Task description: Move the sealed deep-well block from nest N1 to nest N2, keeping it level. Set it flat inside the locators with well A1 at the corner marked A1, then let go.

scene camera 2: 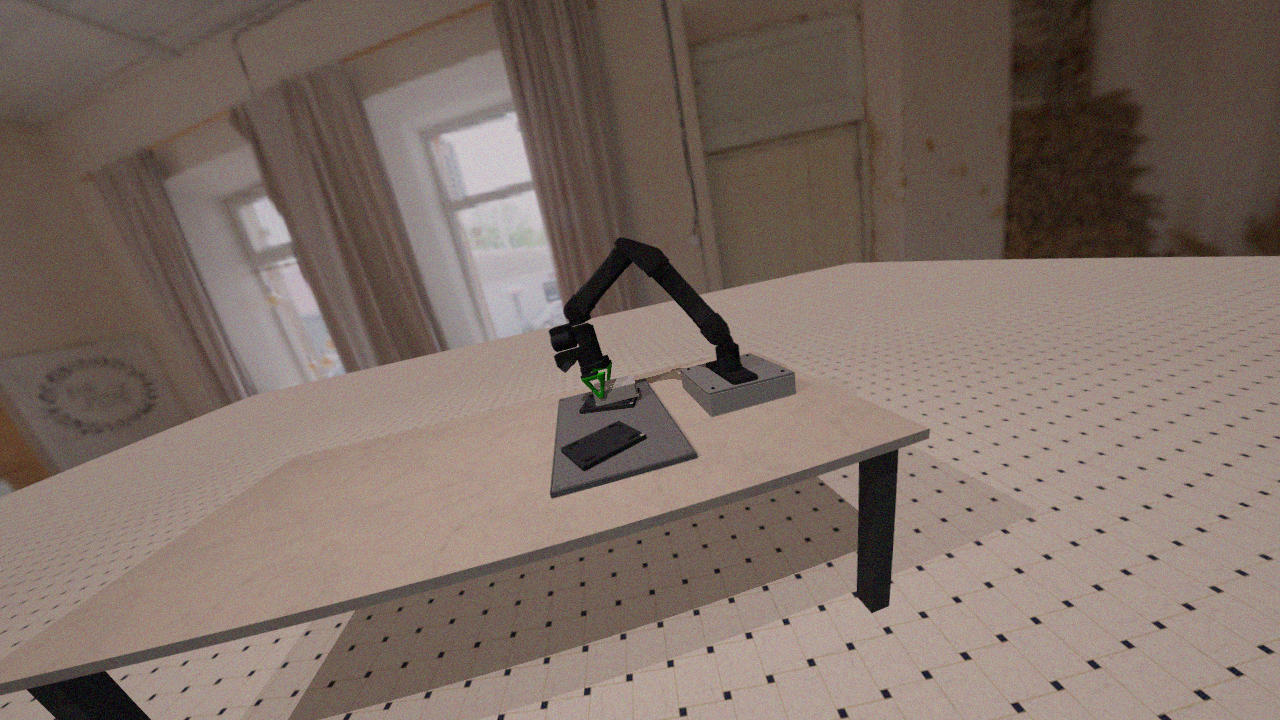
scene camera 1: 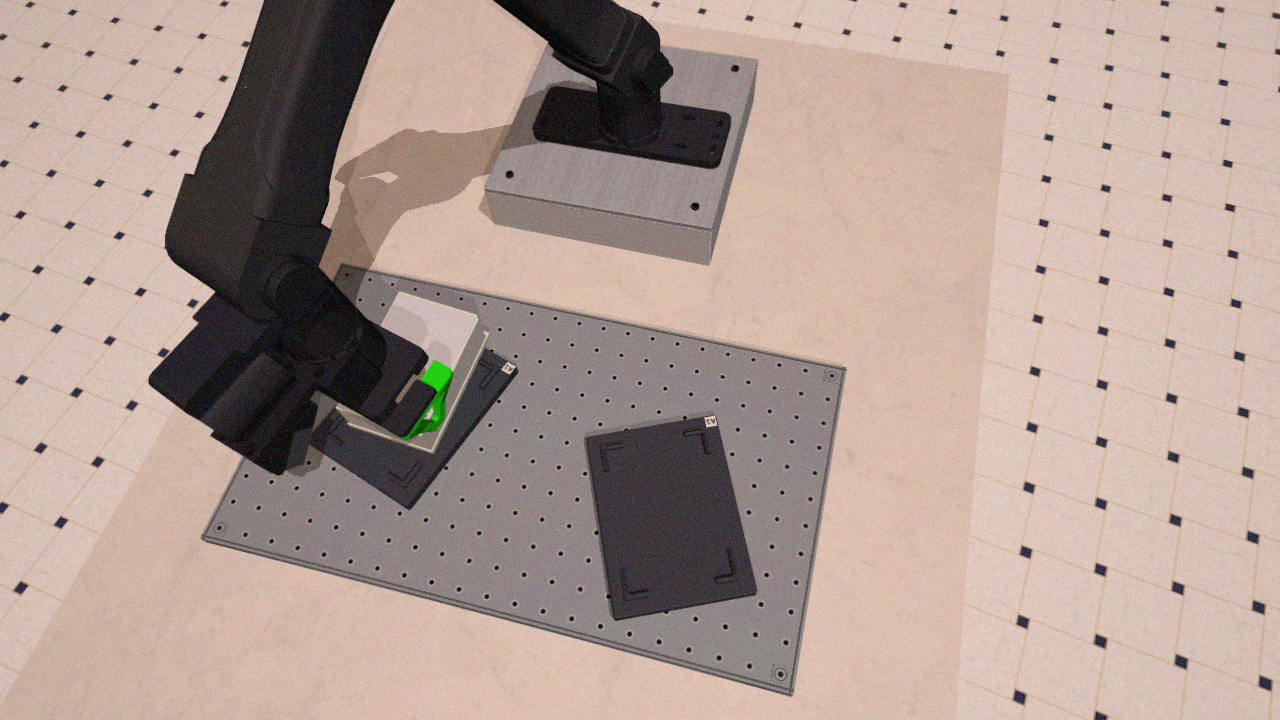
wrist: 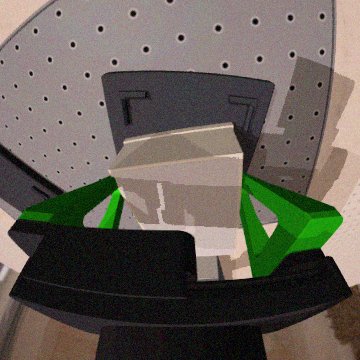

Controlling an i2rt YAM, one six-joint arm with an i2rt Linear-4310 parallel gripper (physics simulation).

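The sealed deep-well block is pale with a white top. My gripper is shut on it, one green finger on each side. The block is over the left nest, apparently a little above it, and its edge runs at a slant to the nest's edge in the wrist view. The right nest is dark, with corner locators and an A1 label at its upper right corner in scene camera 1. The block's A1 mark and the N1 and N2 labels cannot be made out.
Both nests lie on a grey perforated plate on the table. The arm's metal base block stands behind the plate. The left nest has an A1 label at its right corner.
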